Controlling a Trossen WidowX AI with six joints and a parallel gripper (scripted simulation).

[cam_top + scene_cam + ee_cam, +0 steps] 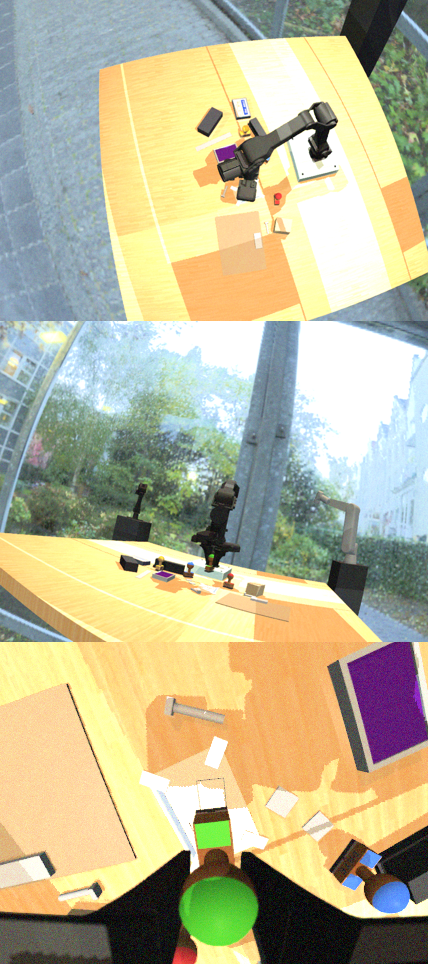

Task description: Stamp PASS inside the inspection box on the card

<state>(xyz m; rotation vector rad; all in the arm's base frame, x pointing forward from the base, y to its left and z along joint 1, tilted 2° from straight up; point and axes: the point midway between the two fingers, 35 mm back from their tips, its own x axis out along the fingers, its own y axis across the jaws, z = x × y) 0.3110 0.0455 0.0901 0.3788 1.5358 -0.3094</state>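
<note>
The white card is 9 cm below my gripper tip and 1 cm to the left of it. The rest, counted from my gripper tip: red-knobbed stamp: 10 cm behind, 7 cm to the left, 7 cm below; green-knobbed stamp: right at my gripper tip; blue-knobbed stamp: 11 cm behind, 10 cm to the right, 7 cm below.
</note>
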